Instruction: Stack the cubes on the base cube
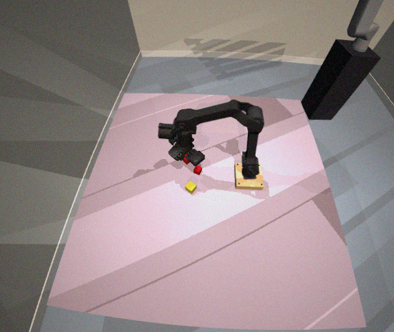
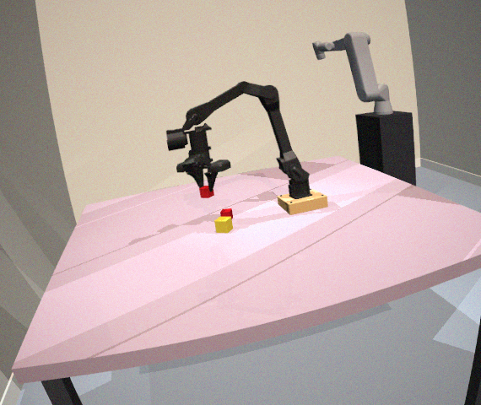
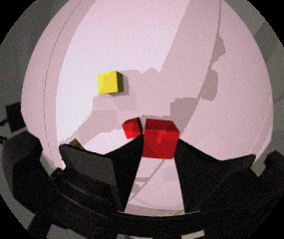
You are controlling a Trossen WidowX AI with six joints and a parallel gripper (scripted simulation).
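Right now the yellow base cube is 11 cm to the left of my gripper tip, 9 cm below it and 1 cm behind it.
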